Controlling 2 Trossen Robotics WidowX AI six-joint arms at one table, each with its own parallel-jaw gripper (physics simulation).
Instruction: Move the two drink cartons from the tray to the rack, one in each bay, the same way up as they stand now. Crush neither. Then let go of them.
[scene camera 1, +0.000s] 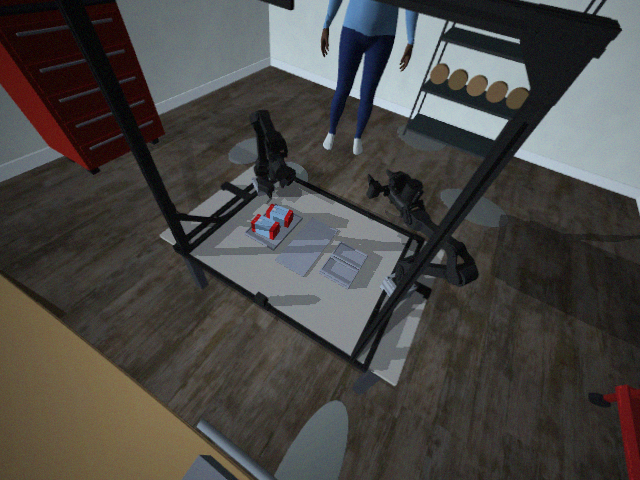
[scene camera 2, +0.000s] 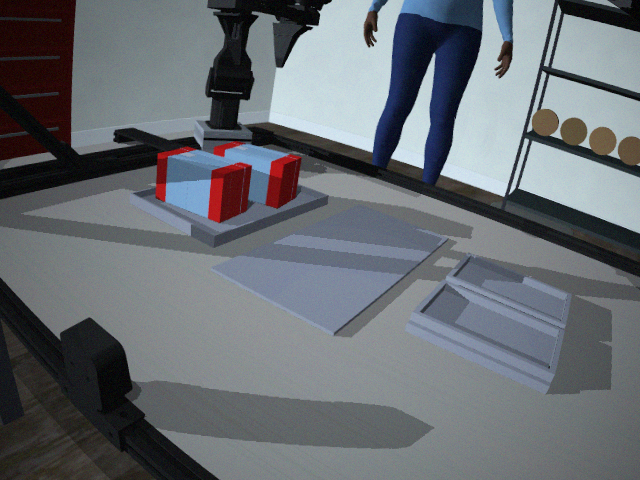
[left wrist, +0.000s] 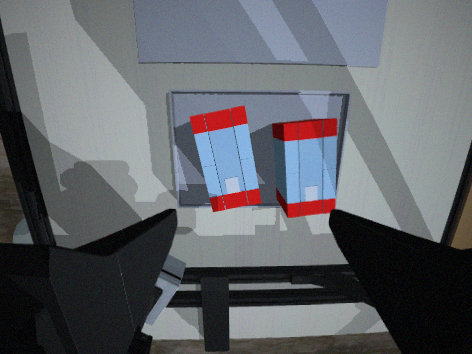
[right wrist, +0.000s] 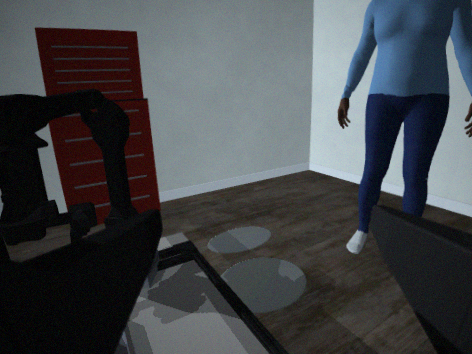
My left gripper (scene camera 2: 259, 66) is open, holding nothing. My right gripper (scene camera 1: 377, 172) is open and holds nothing.
